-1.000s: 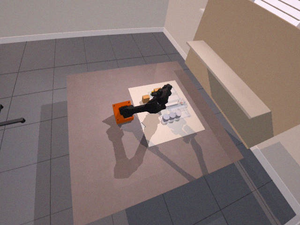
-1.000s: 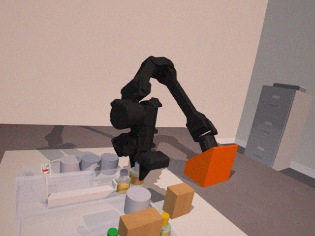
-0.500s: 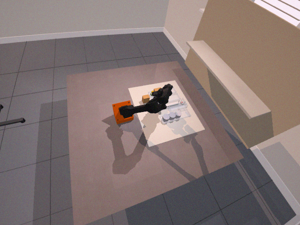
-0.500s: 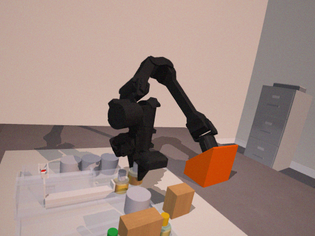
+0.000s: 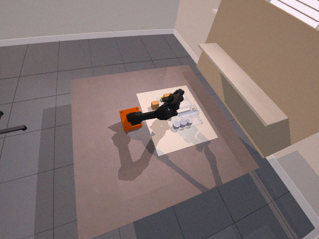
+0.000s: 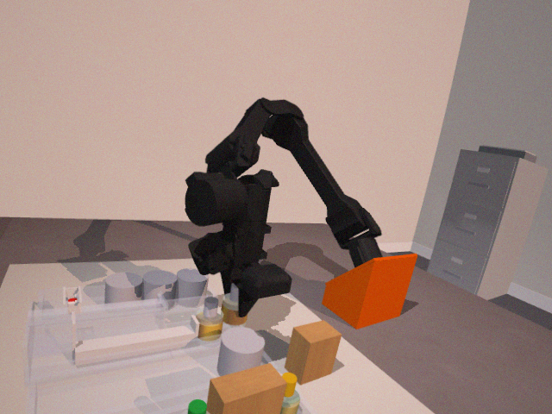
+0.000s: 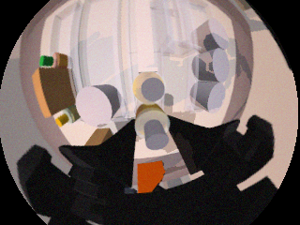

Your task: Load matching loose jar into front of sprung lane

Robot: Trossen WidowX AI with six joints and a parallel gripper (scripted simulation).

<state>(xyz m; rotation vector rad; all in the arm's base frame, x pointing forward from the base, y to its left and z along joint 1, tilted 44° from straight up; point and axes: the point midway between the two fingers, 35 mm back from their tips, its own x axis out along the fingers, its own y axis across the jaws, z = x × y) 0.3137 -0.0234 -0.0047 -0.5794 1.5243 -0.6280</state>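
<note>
Now: the brown box 70 mm behind my gripper tip, 120 mm to the left of it and 20 mm below it. The rest, counted from my gripper tip: clear sprung lane (160 mm ahead, 30 mm to the right, 30 mm below).
</note>
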